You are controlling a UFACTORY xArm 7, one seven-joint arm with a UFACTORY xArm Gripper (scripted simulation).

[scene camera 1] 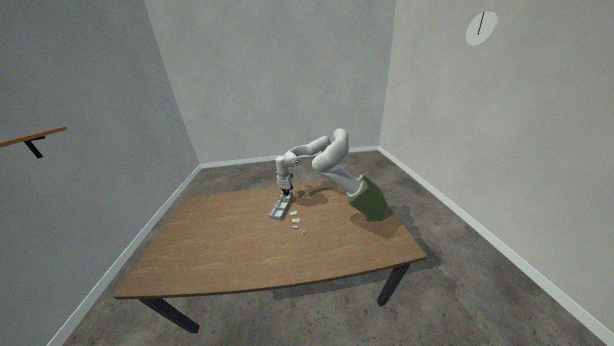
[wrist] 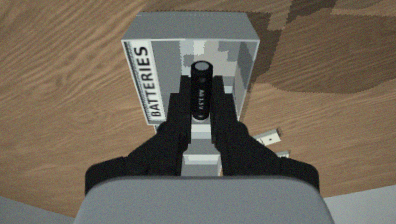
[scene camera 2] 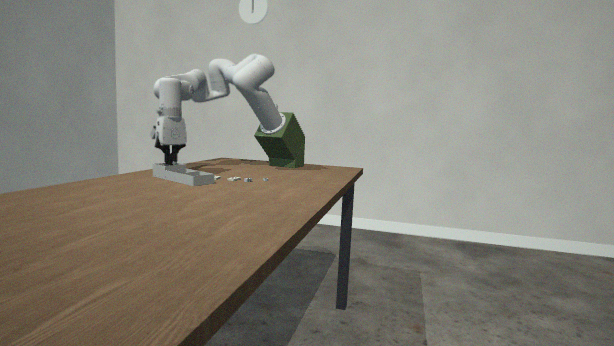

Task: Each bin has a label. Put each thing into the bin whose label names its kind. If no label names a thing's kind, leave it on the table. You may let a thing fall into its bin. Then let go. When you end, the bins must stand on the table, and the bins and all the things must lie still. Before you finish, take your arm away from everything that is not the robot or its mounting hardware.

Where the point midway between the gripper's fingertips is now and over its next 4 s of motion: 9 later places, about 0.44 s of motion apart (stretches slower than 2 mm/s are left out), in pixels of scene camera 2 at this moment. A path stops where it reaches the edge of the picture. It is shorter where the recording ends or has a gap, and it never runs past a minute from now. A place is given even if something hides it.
My gripper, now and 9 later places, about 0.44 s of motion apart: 171,164; 171,170; 171,170; 171,167; 171,159; 186,158; 212,159; 237,159; 250,160; 248,161
